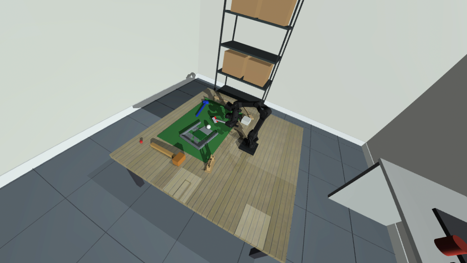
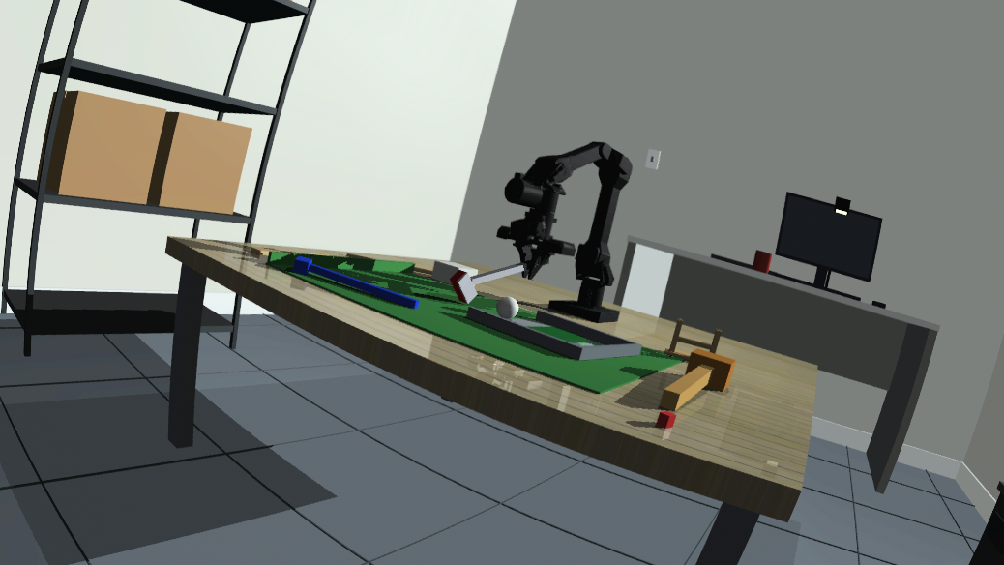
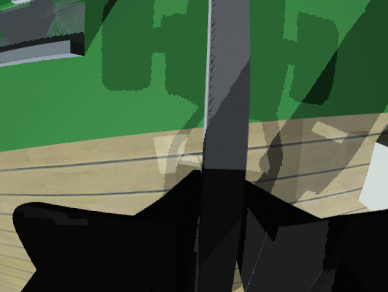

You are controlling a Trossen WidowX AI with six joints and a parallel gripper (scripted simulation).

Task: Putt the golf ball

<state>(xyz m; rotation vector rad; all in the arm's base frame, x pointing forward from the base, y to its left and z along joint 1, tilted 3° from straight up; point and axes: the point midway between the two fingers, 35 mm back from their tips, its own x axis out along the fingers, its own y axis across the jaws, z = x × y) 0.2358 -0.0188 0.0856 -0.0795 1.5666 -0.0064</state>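
My gripper tip is 9 cm short of the red putter and 1 cm to the right of it. Round my gripper tip: wooden stand 11 cm behind, 40 cm to the left, 3 cm below; then white block 1 cm behind, 25 cm to the right, 5 cm below; then white golf ball 18 cm ahead, 12 cm to the left, 4 cm below.
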